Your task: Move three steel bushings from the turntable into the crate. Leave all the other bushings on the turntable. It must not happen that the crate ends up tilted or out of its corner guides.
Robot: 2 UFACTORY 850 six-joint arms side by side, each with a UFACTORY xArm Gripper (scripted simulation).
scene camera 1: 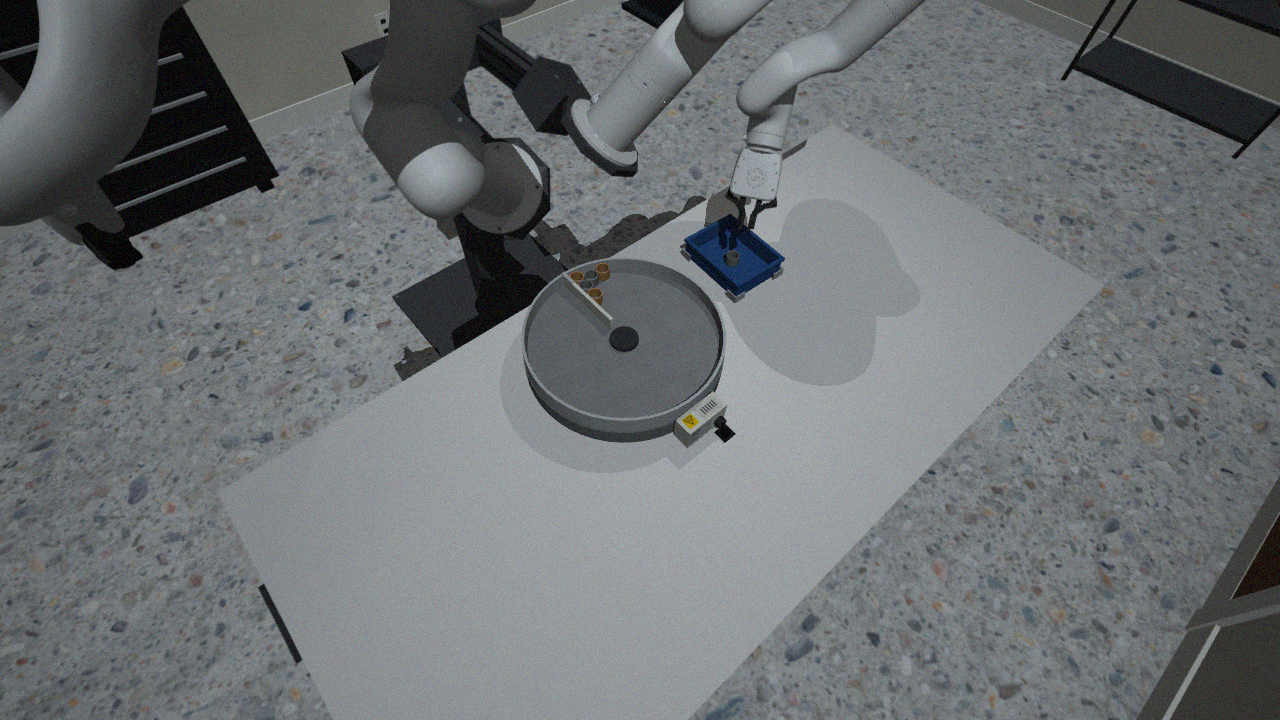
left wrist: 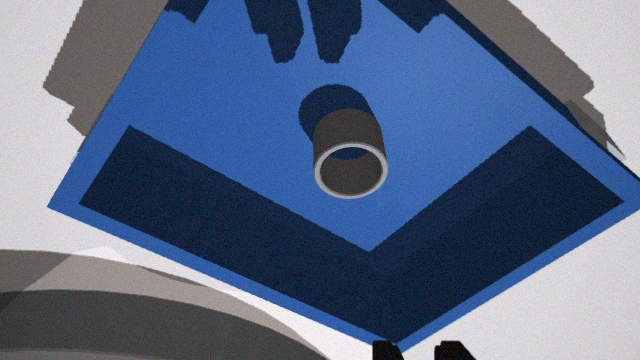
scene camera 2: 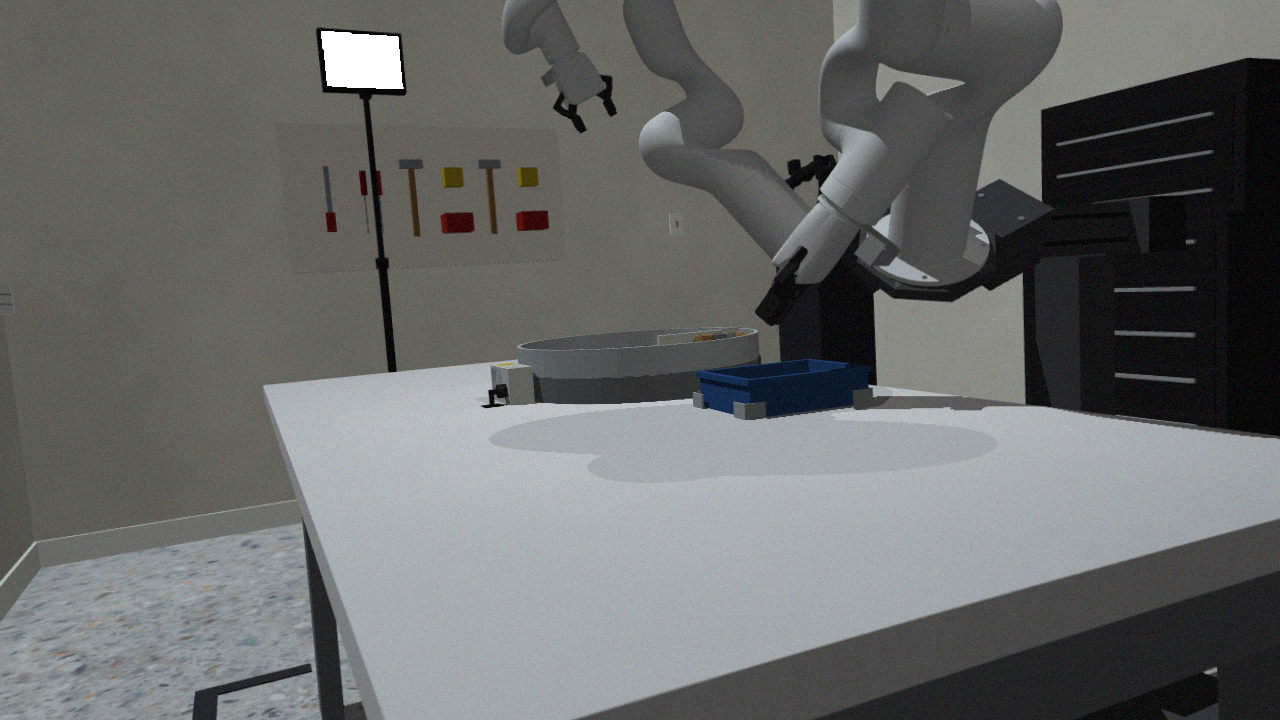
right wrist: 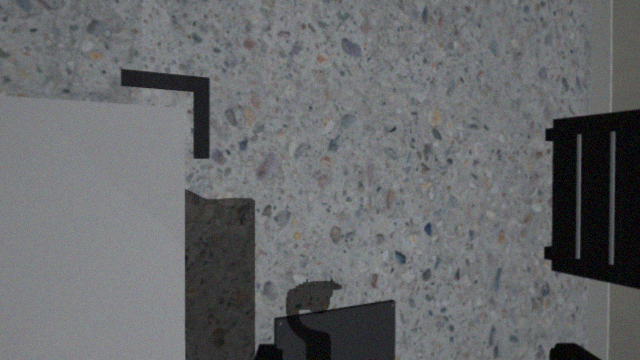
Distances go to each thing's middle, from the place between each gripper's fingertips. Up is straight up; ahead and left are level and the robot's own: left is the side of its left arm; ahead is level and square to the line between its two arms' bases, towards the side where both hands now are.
Right now my left hand is 110 mm above the blue crate [scene camera 2: 797, 392], 10 mm to the left of it and 10 mm past it.
The blue crate lies 19 cm ahead of my right hand [scene camera 1: 105, 229], 97 cm to the left of it and 55 cm below it.
